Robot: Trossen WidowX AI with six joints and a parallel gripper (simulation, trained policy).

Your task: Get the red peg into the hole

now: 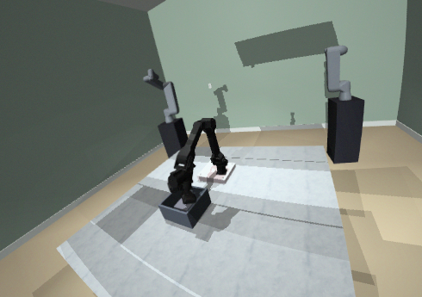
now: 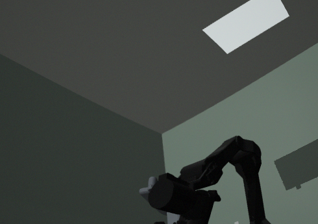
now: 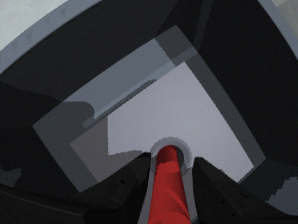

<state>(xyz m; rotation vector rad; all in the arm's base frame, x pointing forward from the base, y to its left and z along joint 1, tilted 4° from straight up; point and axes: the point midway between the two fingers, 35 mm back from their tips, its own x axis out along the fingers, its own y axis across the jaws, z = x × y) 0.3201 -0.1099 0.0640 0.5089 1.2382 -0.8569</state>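
The red peg is 10 mm to the left of my gripper tip and 10 mm above it. The rest, counted from my gripper tip: dark box 40 mm below; plate 20 mm below.
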